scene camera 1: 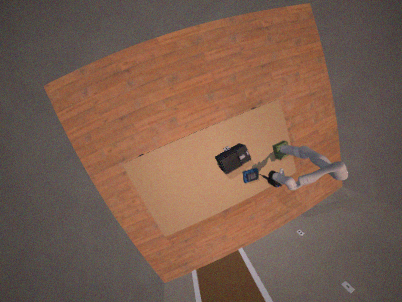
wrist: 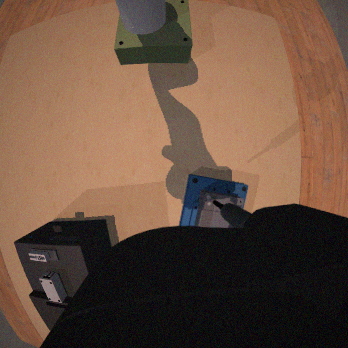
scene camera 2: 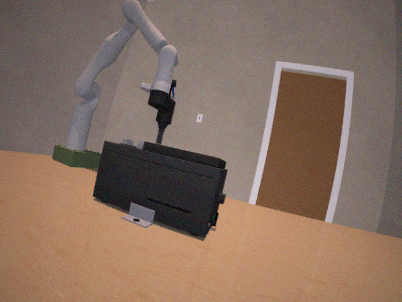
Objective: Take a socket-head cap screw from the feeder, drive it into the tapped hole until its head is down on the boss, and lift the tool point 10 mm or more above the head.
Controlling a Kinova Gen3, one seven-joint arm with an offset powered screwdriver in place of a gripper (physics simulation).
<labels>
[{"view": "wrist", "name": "black feeder box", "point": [74,263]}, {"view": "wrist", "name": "blue fixture plate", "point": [192,190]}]
</labels>
